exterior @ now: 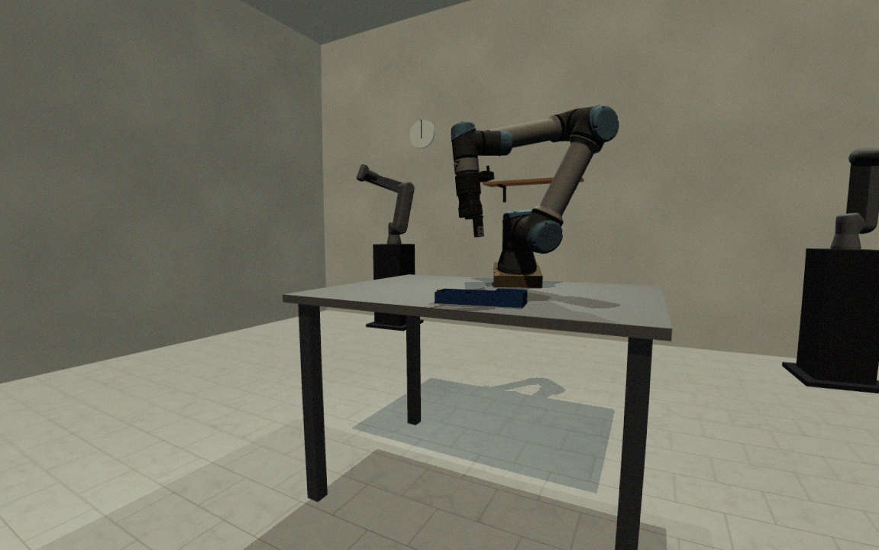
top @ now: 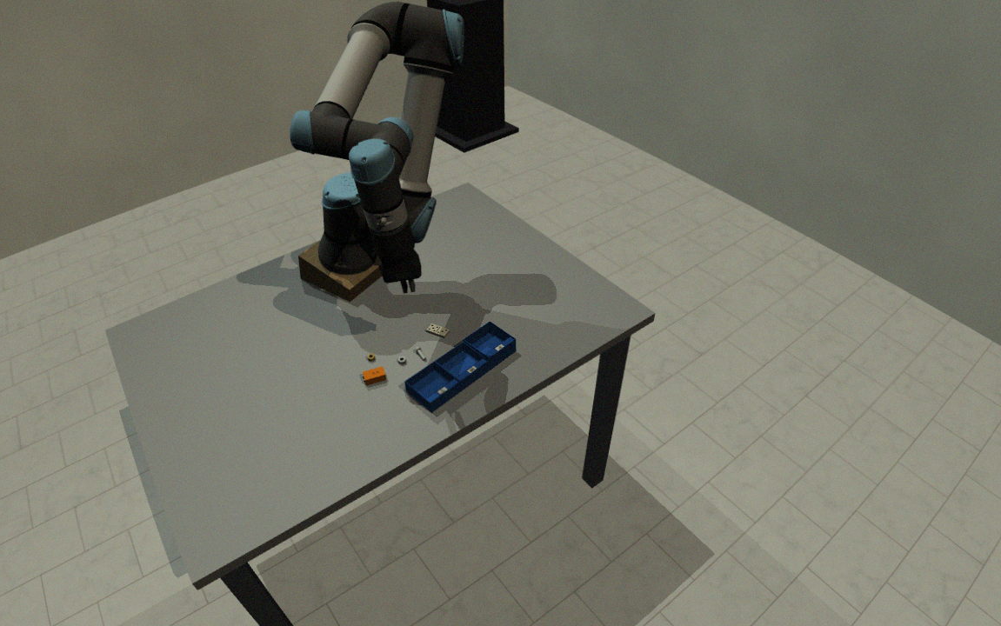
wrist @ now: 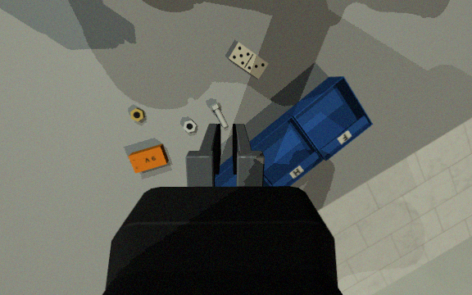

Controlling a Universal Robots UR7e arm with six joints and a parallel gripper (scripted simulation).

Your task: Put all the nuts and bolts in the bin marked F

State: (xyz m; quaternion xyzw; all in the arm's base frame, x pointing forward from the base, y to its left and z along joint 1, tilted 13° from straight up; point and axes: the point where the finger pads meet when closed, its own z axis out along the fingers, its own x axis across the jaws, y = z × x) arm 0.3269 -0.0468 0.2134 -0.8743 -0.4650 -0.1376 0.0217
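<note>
Now: hand 110 mm short of the blue bin row, 50 mm to the right of it and 190 mm above it. Round my hand: grey bolt 200 mm below; white domino 30 mm behind, 80 mm to the left, 200 mm below; grey nut 40 mm to the right, 200 mm below.
</note>
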